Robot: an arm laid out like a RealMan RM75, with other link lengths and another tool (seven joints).
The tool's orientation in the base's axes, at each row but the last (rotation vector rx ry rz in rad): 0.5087 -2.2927 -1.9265; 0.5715 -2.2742 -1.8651; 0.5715 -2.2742 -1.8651; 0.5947 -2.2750 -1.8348; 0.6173 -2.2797 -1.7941; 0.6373 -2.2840 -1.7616; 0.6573 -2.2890 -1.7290; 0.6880 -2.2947 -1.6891
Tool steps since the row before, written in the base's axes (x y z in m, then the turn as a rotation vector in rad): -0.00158 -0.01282 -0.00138 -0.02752 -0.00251 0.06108; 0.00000 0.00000 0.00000 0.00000 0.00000 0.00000; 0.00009 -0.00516 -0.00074 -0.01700 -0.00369 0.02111; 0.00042 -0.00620 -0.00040 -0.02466 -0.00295 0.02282; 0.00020 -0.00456 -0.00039 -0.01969 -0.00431 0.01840; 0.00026 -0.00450 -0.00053 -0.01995 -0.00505 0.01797; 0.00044 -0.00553 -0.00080 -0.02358 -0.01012 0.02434; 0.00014 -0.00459 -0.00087 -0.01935 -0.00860 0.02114
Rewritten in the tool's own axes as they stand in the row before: 0.00574 -0.00286 -0.01129 0.01848 0.06415 -0.00611; 0.00000 0.00000 0.00000 0.00000 0.00000 0.00000; 0.00196 -0.00154 -0.00458 0.01432 0.02321 -0.00210; 0.00215 -0.00152 -0.00565 0.02077 0.02655 0.00096; 0.00180 -0.00127 -0.00402 0.01739 0.02101 -0.00101; 0.00182 -0.00148 -0.00389 0.01800 0.02050 -0.00143; 0.00224 -0.00206 -0.00470 0.02285 0.02627 -0.00619; 0.00219 -0.00193 -0.00365 0.01878 0.02259 -0.00570
